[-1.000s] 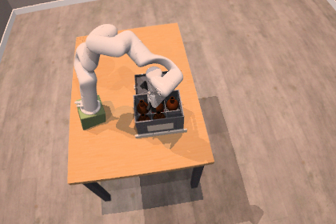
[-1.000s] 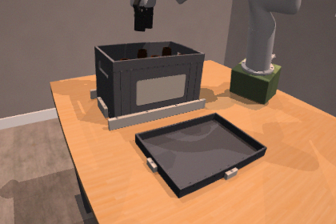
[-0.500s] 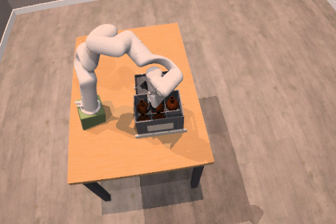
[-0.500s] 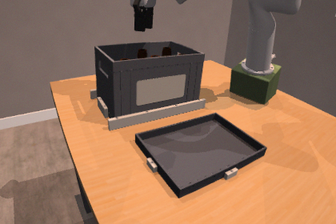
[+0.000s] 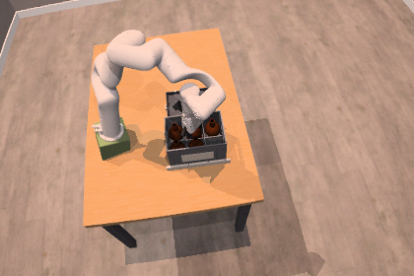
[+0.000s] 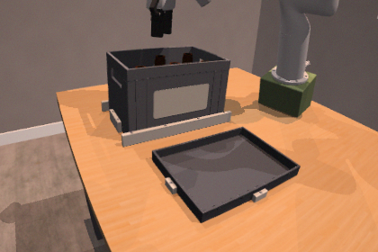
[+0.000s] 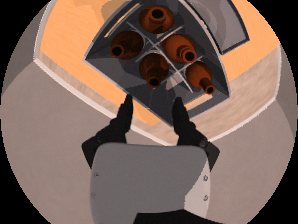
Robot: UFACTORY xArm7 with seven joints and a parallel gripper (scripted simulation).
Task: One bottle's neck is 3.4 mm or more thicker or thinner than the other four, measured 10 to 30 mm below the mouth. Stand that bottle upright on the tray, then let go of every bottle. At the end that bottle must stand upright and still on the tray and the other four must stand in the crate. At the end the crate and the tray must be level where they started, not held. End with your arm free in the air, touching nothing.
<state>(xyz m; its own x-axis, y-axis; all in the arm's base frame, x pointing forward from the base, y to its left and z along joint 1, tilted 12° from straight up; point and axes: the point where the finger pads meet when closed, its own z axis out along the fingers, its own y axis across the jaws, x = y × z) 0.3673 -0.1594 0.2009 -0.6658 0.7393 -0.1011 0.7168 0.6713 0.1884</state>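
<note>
The crate lies 150 mm below my hand and 40 mm to the left of it. Also, from my hand: dark tray 310 mm to the left, 220 mm below; then glass bottle 150 mm below, 90 mm ahead, 80 mm to the left.
</note>
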